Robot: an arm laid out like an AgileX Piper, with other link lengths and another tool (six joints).
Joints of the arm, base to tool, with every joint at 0 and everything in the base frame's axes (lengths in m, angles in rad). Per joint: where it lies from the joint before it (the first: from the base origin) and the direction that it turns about. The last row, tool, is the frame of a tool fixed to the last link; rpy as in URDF.
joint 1: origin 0.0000 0.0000 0.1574 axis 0 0 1
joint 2: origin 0.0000 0.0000 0.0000 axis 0 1 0
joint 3: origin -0.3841 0.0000 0.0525 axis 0 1 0
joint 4: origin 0.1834 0.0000 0.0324 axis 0.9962 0 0.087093
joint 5: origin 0.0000 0.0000 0.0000 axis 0 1 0
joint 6: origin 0.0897 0.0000 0.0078 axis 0.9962 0 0.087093
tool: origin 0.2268 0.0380 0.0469 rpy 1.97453 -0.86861 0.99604
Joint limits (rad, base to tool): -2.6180..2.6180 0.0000..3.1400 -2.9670..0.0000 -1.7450..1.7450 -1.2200..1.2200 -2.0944..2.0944
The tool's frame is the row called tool.
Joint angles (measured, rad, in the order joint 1, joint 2, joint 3, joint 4, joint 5, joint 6), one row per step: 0.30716 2.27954 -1.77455 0.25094 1.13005 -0.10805; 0.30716 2.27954 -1.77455 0.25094 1.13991 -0.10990; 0.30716 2.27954 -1.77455 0.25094 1.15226 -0.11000; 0.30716 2.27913 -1.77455 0.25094 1.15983 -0.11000; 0.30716 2.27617 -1.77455 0.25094 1.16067 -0.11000; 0.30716 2.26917 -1.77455 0.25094 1.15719 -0.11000; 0.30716 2.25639 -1.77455 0.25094 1.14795 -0.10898; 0.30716 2.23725 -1.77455 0.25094 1.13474 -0.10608; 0.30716 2.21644 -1.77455 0.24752 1.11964 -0.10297; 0.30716 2.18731 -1.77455 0.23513 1.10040 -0.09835; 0.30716 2.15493 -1.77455 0.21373 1.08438 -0.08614; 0.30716 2.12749 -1.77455 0.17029 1.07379 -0.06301
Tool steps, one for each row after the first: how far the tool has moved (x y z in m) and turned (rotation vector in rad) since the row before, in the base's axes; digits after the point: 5 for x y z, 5 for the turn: -0.00318 -0.00056 -0.00023 -0.00187 0.00899 0.00404; -0.00389 -0.00074 -0.00025 -0.00243 0.01176 0.00290; -0.00234 -0.00045 0.00007 -0.00137 0.00683 0.00172; 0.00003 0.00004 0.00145 0.00073 -0.00202 0.00019; 0.00178 0.00043 0.00353 0.00281 -0.00999 -0.00079; 0.00413 0.00092 0.00658 0.00567 -0.02075 -0.00311; 0.00590 0.00126 0.01005 0.00844 -0.03014 -0.00586; 0.00656 0.00044 0.01090 0.00646 -0.03441 -0.00528; 0.00856 -0.00156 0.01491 0.00213 -0.04845 -0.00468; 0.00805 -0.00420 0.01610 -0.00465 -0.04930 -0.00866; 0.00752 -0.01041 0.01173 -0.02533 -0.04364 -0.01221
